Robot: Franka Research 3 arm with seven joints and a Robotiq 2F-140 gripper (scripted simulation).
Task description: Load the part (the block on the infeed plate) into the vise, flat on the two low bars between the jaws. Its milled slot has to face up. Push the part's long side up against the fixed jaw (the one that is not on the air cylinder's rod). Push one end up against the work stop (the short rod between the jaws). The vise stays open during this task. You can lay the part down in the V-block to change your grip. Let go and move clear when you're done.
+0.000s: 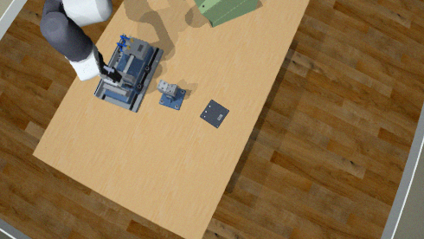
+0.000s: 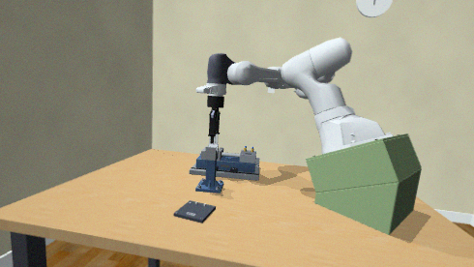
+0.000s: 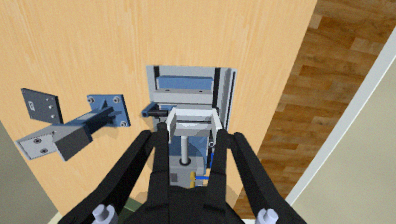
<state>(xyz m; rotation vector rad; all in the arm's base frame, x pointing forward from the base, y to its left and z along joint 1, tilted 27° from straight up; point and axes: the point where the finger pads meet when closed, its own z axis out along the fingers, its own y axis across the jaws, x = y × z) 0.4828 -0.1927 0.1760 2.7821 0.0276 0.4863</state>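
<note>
My hand is 2 cm above the grey part. The rest, counted from my hand: vise 7 cm behind, 2 cm to the left, 8 cm below; then dark work stop rod 7 cm to the left, 3 cm below; then grey air cylinder 16 cm behind, 3 cm to the left, 4 cm below.
</note>
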